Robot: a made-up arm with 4 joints.
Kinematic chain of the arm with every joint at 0, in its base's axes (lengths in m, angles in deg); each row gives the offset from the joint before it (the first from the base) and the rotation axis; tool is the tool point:
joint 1: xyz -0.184 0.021 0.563 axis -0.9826 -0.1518 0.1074
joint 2: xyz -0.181 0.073 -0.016 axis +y
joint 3: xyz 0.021 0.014 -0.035 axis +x
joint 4: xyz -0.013 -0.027 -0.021 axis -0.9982 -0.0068 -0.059
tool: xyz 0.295 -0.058 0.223
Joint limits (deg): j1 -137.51..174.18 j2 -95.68..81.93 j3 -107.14..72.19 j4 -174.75..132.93
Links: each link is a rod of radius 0.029 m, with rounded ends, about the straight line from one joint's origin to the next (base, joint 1, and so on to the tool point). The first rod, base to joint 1, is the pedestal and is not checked.
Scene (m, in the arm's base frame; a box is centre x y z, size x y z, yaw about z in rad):
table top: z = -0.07
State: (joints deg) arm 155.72 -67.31 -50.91 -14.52
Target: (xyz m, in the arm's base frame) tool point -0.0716 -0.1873 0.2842
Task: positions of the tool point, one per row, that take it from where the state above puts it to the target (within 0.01 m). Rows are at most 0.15 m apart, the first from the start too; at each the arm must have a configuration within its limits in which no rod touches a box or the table.
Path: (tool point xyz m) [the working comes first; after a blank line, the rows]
Joints at the target: 92.78 41.29 -69.56 35.02
Straight joint move there: clear.

1: -0.3675 -0.0008 0.2114
2: -0.2755 0.0396 0.2140
3: -0.1871 0.0570 0.2360
4: -0.1110 0.0458 0.2673
5: -0.0556 0.0065 0.2960
6: -0.0280 -0.0540 0.3116
7: -0.0329 -0.1235 0.3079
8: -0.0716 -0.1873 0.2842

